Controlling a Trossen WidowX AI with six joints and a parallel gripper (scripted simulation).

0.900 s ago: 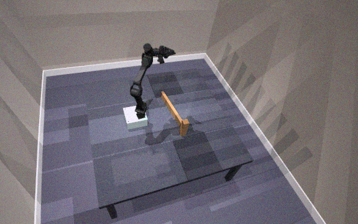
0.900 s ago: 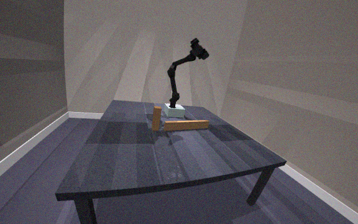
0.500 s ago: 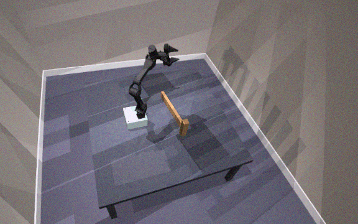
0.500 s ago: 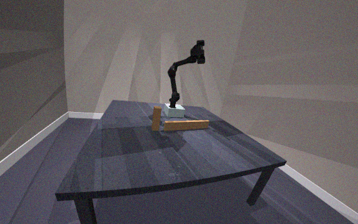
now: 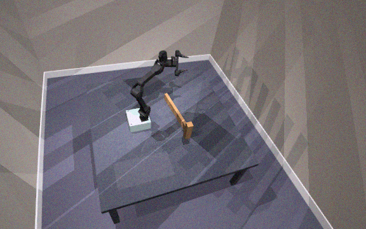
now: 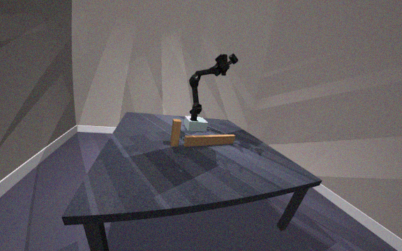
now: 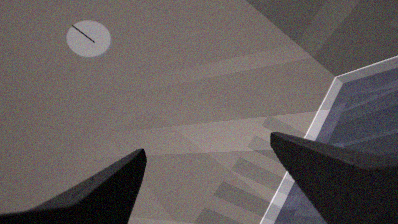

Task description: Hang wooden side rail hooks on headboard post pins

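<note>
Right now my gripper tip is 520 mm above the headboard post, 250 mm to the left of it and 50 mm past it.
</note>
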